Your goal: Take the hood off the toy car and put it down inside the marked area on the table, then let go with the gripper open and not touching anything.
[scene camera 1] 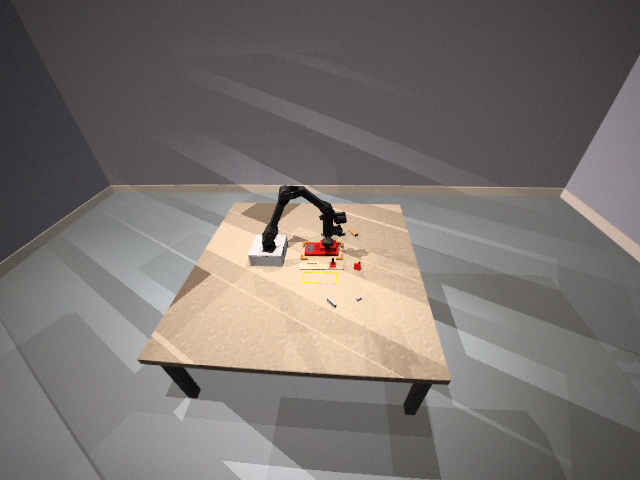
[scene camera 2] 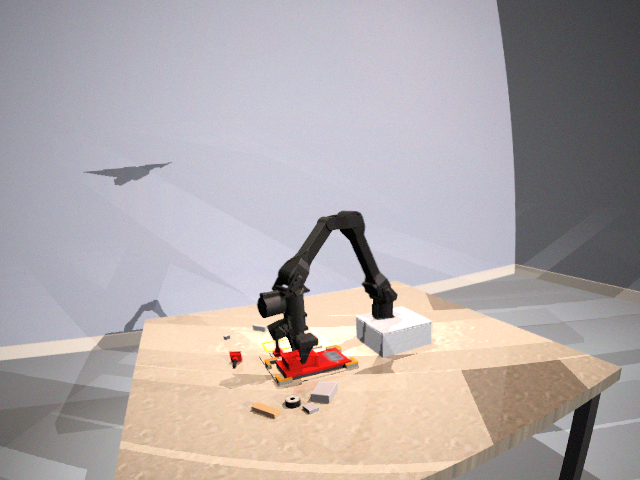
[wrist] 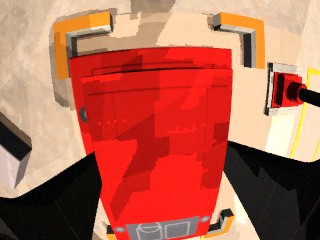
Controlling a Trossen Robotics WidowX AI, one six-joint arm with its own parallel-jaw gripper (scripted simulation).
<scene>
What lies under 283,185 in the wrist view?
My gripper.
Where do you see a red hood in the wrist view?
160,135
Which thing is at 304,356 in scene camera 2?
My gripper.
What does my gripper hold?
A red hood.
</scene>
